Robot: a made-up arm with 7 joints. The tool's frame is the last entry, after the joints. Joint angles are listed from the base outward.
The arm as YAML. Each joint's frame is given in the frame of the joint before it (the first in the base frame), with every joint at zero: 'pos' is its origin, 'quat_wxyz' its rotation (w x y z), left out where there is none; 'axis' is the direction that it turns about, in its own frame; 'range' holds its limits. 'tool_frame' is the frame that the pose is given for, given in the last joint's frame.
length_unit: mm
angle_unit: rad
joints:
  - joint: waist
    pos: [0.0, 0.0, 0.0]
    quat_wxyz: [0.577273, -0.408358, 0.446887, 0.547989]
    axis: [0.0, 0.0, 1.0]
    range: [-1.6, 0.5]
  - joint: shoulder
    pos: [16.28, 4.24, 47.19]
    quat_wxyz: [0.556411, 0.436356, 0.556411, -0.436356]
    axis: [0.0, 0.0, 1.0]
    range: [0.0, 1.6]
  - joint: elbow
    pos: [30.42, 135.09, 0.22]
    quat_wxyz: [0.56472, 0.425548, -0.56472, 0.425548]
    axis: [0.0, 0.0, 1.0]
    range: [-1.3, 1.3]
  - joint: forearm
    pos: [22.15, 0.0, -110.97]
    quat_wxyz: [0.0, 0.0, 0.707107, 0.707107]
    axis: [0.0, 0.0, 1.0]
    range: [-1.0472, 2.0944]
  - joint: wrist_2
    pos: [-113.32, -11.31, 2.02]
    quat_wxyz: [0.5, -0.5, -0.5, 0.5]
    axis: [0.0, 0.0, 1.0]
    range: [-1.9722, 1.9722]
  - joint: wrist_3
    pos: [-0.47, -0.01, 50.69]
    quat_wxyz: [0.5, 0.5, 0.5, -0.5]
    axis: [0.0, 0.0, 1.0]
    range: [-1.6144, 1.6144]
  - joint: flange
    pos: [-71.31, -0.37, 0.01]
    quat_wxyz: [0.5, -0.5, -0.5, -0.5]
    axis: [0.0, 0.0, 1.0]
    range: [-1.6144, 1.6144]
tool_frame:
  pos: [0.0, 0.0, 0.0]
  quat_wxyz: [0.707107, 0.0, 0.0, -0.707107]
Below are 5 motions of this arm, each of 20 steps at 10 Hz.
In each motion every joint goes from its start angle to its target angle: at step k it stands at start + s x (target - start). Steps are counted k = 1, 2, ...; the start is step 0. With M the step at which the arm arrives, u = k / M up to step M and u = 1 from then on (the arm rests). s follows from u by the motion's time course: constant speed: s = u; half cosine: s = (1 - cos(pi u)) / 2; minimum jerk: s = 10 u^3 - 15 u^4 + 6 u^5.
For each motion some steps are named. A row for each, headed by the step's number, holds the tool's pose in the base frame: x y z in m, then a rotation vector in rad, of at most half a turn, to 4 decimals.
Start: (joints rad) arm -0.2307 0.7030 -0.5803 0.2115 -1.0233 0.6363 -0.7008
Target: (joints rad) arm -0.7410 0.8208 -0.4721 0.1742 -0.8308 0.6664 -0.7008
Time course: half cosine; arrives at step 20
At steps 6, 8, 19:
6: 0.2166 0.1393 -0.3313 -0.4644 1.0743 -0.9886
8: 0.2441 0.1410 -0.3121 -0.3821 1.0155 -1.0007
19: 0.3483 0.1430 -0.1961 -0.0226 0.7173 -1.0045

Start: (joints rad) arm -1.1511 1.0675 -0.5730 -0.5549 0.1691 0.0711 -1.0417
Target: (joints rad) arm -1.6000 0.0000 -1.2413 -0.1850 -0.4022 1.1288 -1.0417
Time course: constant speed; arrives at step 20
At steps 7, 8, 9, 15, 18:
7: 0.3103 -0.0564 0.0093 1.3522 -0.1942 -1.5867
8: 0.3103 -0.0722 0.0038 1.3112 -0.1541 -1.6363
9: 0.3091 -0.0883 -0.0018 1.2762 -0.1106 -1.6858
15: 0.2752 -0.1825 -0.0362 1.2012 0.2147 -1.9548
18: 0.2438 -0.2217 -0.0540 1.2560 0.4112 -2.0466

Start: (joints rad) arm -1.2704 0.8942 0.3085 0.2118 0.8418 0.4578 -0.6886
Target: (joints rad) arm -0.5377 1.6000 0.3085 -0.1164 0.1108 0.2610 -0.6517
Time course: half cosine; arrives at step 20
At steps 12, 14, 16, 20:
12: 0.2610 0.2936 0.1518 1.4274 0.0185 0.2627
14: 0.2547 0.2849 0.1545 1.5058 0.0354 0.1678
16: 0.2521 0.2753 0.1557 1.5636 0.0533 0.0797
20: 0.2515 0.2655 0.1556 1.6088 0.0725 -0.0051

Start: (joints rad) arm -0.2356 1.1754 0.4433 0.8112 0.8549 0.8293 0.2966
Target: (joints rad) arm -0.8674 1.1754 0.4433 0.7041 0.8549 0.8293 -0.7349
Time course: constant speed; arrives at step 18
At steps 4, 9, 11, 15, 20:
4: 0.1644 0.4746 -0.0630 1.4246 1.1687 1.3874
9: 0.1983 0.4626 -0.0336 1.1063 1.1286 1.2188
11: 0.2100 0.4574 -0.0201 0.9930 1.1005 1.1383
15: 0.2296 0.4466 0.0094 0.7910 1.0274 0.9593
20: 0.2408 0.4381 0.0332 0.6612 0.9607 0.8120

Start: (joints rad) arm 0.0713 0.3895 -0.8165 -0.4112 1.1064 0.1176 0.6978
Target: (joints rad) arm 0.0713 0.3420 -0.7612 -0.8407 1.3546 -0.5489 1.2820
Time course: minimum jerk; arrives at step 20
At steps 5, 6, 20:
5: 0.0956 -0.0372 -0.2523 0.8561 -0.7793 -0.0852
6: 0.0946 -0.0395 -0.2448 0.8093 -0.8437 -0.0584
20: 0.0590 -0.0489 -0.1543 0.0432 -1.6110 0.2427

